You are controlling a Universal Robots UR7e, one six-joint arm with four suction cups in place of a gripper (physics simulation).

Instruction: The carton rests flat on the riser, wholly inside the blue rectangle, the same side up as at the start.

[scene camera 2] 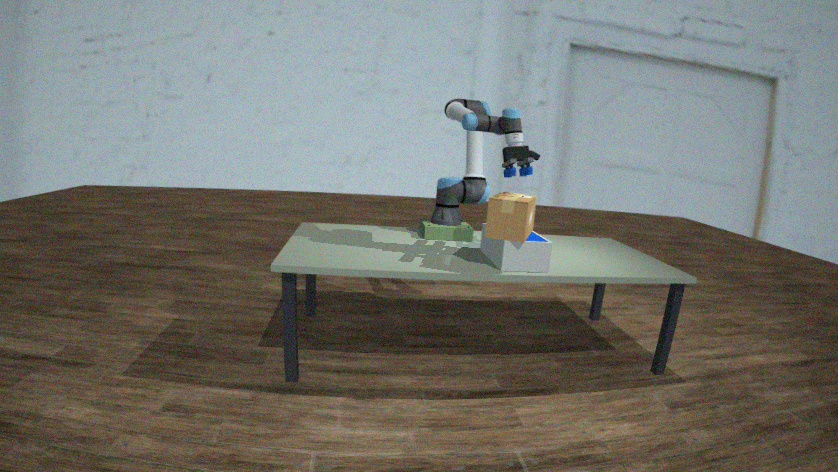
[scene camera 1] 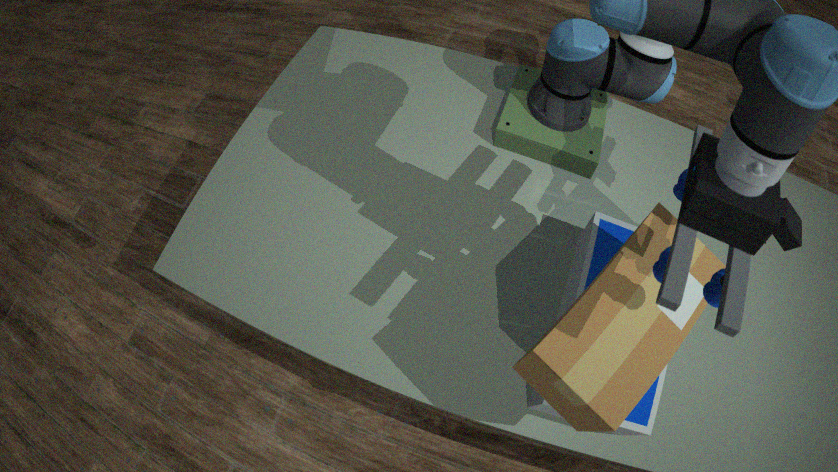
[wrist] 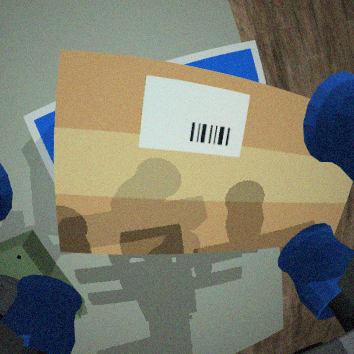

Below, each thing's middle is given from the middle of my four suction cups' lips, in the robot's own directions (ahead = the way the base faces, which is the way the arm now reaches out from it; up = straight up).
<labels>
I see my suction cup 170 mm above the brown carton (scene camera 1: 593, 366), 70 mm short of it and 40 mm to the left of it. Also, from my suction cup: grey riser (scene camera 2: 534, 255) (300 mm below, 40 mm ahead, 10 mm to the right).
</labels>
